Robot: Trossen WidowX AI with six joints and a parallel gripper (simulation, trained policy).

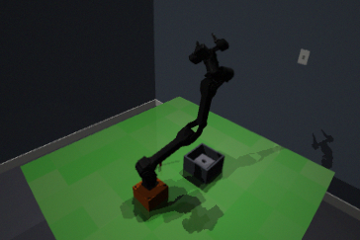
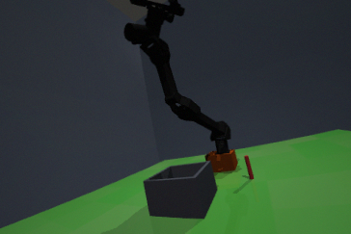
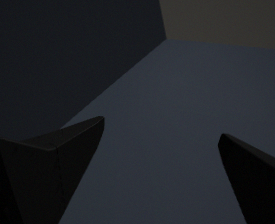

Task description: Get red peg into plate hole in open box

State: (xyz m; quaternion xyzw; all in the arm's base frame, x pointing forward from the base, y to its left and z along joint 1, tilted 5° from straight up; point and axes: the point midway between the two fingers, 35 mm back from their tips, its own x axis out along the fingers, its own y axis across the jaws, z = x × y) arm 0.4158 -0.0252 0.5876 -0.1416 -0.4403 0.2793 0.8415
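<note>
My gripper tip is 24 cm past the red peg, 6 cm to the right of it and 66 cm above it. Round my gripper tip: dark box 9 cm behind, 13 cm to the right, 67 cm below; then grey plate 9 cm behind, 13 cm to the right, 65 cm below.
</note>
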